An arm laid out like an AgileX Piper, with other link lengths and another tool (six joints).
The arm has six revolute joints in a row. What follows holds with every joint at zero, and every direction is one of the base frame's.
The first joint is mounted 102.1 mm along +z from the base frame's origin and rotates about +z.
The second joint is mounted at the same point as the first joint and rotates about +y.
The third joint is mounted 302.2 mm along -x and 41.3 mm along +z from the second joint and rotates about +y.
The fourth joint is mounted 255.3 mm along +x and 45.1 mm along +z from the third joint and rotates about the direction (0.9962, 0, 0.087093).
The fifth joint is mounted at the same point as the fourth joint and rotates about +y.
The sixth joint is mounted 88.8 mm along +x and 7.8 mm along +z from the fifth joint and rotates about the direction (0.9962, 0, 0.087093).
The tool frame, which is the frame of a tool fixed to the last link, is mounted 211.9 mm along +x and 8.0 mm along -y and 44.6 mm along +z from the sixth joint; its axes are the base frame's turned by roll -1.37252, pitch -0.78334 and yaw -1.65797 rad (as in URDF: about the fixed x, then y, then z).
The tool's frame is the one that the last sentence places.
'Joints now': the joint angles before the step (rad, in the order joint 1, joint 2, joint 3, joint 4, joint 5, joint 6). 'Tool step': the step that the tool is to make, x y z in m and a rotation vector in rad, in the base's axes. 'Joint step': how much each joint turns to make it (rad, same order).
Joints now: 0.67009 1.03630 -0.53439 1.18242 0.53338 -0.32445
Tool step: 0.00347 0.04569 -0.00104 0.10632 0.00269 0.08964
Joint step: 0.00479 0.18735 0.00193 0.45631 0.07601 -0.49987
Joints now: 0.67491 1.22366 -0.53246 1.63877 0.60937 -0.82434
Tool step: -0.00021 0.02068 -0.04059 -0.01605 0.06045 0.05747
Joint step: 0.00082 0.18708 -0.00518 0.13603 0.07637 -0.19140
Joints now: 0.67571 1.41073 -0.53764 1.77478 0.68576 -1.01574
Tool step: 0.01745 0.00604 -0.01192 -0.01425 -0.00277 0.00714
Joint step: -0.02808 0.08677 -0.04678 0.00108 0.02153 -0.04622
